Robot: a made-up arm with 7 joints. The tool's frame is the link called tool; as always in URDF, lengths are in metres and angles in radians. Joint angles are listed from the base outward.
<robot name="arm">
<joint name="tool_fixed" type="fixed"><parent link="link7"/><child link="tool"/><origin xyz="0 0 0" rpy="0 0 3.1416"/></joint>
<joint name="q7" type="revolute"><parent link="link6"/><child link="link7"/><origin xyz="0 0 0" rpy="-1.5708 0 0"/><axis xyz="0 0 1"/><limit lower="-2.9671" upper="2.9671"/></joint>
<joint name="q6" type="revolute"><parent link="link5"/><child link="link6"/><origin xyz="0 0 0" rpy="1.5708 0 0"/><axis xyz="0 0 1"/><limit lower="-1.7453" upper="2.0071"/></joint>
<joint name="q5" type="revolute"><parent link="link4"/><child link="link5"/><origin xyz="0.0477 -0.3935 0" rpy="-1.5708 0 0"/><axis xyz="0 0 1"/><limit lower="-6.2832" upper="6.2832"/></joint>
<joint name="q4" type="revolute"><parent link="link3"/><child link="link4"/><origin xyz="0 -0.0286 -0.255" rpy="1.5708 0 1.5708"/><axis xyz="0 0 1"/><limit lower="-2.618" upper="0.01"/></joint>
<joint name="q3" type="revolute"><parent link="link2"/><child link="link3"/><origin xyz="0 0 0" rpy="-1.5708 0 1.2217"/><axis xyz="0 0 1"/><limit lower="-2.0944" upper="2.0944"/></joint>
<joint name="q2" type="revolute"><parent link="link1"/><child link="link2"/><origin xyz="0 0 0" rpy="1.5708 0 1.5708"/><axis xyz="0 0 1"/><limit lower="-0.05" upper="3.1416"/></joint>
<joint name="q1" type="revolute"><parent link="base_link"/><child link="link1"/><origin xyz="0 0 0" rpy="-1.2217 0 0"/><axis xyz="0 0 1"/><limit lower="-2.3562" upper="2.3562"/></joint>
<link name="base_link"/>
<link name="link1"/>
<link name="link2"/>
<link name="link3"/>
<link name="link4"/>
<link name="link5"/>
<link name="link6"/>
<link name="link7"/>
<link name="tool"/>
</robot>
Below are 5 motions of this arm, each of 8 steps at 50 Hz.
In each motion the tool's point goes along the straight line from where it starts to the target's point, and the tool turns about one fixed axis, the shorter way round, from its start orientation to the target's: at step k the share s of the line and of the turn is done. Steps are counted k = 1, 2, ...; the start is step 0. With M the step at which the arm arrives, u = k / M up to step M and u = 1 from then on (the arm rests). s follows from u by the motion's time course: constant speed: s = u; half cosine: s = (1 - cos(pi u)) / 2; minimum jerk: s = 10 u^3 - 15 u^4 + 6 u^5.
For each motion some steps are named. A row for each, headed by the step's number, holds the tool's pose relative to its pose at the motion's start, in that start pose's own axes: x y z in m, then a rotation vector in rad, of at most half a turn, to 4 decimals.
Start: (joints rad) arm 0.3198 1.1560 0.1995 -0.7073 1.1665 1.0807 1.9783
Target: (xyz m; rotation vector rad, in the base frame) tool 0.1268 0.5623 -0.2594 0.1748 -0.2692 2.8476
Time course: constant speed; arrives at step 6
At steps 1, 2, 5, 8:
1: -0.0027 0.0020 -0.0016 0.0028 0.0043 -0.0098
2: -0.0055 0.0041 -0.0032 0.0056 0.0086 -0.0197
5: -0.0137 0.0101 -0.0081 0.0140 0.0214 -0.0492
8: -0.0165 0.0122 -0.0097 0.0168 0.0257 -0.0590

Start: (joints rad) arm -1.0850 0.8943 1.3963 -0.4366 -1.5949 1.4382 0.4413
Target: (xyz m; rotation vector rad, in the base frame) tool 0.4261 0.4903 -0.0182 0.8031 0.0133 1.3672
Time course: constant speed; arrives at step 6
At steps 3, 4, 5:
3: 0.0008 0.0001 0.0045 -0.0242 0.0239 -0.0012
4: 0.0011 0.0001 0.0061 -0.0323 0.0319 -0.0016
5: 0.0013 0.0001 0.0076 -0.0403 0.0399 -0.0021

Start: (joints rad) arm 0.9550 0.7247 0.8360 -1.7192 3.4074 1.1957 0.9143
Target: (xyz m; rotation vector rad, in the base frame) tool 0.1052 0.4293 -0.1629 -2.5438 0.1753 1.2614
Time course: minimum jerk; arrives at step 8
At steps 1, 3, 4, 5, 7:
1: 0.0004 0.0005 -0.0004 0.0012 0.0008 0.0016
3: 0.0073 0.0084 -0.0068 0.0212 0.0130 0.0267
4: 0.0132 0.0153 -0.0123 0.0386 0.0236 0.0485
5: 0.0191 0.0221 -0.0178 0.0559 0.0342 0.0704
7: 0.0260 0.0300 -0.0242 0.0759 0.0464 0.0955

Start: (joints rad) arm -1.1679 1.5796 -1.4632 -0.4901 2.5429 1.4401 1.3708
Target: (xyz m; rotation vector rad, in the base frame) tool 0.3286 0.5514 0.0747 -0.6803 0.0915 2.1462
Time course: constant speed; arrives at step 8
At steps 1, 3, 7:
1: 0.0010 0.0008 0.0027 0.0050 0.0020 0.0026
3: 0.0031 0.0023 0.0081 0.0150 0.0060 0.0078
7: 0.0073 0.0054 0.0189 0.0351 0.0140 0.0183

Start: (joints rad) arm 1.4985 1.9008 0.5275 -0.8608 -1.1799 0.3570 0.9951
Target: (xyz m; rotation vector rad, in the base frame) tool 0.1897 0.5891 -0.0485 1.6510 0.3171 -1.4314
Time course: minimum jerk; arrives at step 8
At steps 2, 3, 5, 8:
2: 0.0021 0.0028 -0.0011 0.0059 -0.0041 -0.0004
3: 0.0056 0.0075 -0.0030 0.0156 -0.0108 -0.0011
5: 0.0148 0.0198 -0.0080 0.0412 -0.0285 -0.0029
8: 0.0204 0.0273 -0.0110 0.0568 -0.0393 -0.0039

